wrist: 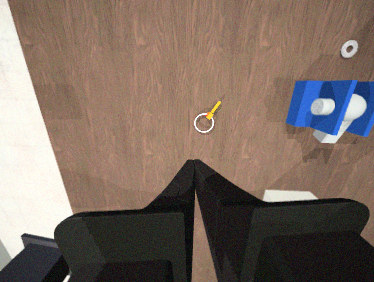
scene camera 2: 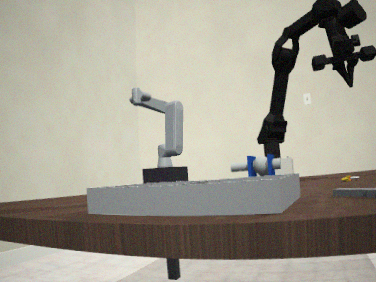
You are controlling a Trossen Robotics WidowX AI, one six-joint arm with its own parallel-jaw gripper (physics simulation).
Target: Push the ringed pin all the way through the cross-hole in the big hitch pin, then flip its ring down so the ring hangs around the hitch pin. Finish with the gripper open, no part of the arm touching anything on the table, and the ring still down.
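Places are measured from the arm's base along level axes (x ahead, y left, z up), in millimetres.
Pixels of known places: gripper, between the fingertips: (wrist: 193,165) (scene camera 2: 351,87).
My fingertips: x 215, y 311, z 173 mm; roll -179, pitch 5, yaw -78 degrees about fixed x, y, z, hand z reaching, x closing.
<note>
For each thing: its top centre in the pictures, then the offset to it from my fingertips. "spot": a spot on its surface instead.
- small yellow pin, centre of its top: (wrist: 209,117) (scene camera 2: 348,175) dx -7, dy -36, dz -241 mm
- white ring, centre of its top: (wrist: 204,123) (scene camera 2: 351,177) dx -24, dy -28, dz -246 mm
- blue holder, a spot on its surface: (wrist: 298,102) spot: dx +60, dy -205, dz -229 mm
- small grey washer, centre of its top: (wrist: 349,49) dx +176, dy -274, dz -252 mm
- long grey tray, centre of its top: (scene camera 2: 198,181) dx +462, dy -249, dz -213 mm
- flat grey slab, a spot on its surface: (scene camera 2: 356,193) spot: dx +415, dy -5, dz -250 mm
The ringed pin, a small yellow pin (scene camera 2: 346,178) (wrist: 215,108) with a white ring (scene camera 2: 355,177) (wrist: 195,127), lies on the brown table. In the wrist view it is just beyond the fingertips, its ring nearer the gripper. The big hitch pin (scene camera 2: 239,167) (wrist: 323,106) is pale grey and lies in a blue holder (scene camera 2: 251,166) (wrist: 298,102), well to the right of the ringed pin in the wrist view. Its cross-hole cannot be made out. My gripper (scene camera 2: 351,85) (wrist: 193,165) is shut and empty, high above the table and apart from both pins.
A small grey washer (wrist: 343,51) lies beyond the blue holder. A white block (wrist: 290,195) shows partly behind the right finger. A long grey tray (scene camera 2: 185,201), a flat grey slab (scene camera 2: 356,193) and a grey arm (scene camera 2: 173,127) on a black base (scene camera 2: 165,175) stand on the table.
</note>
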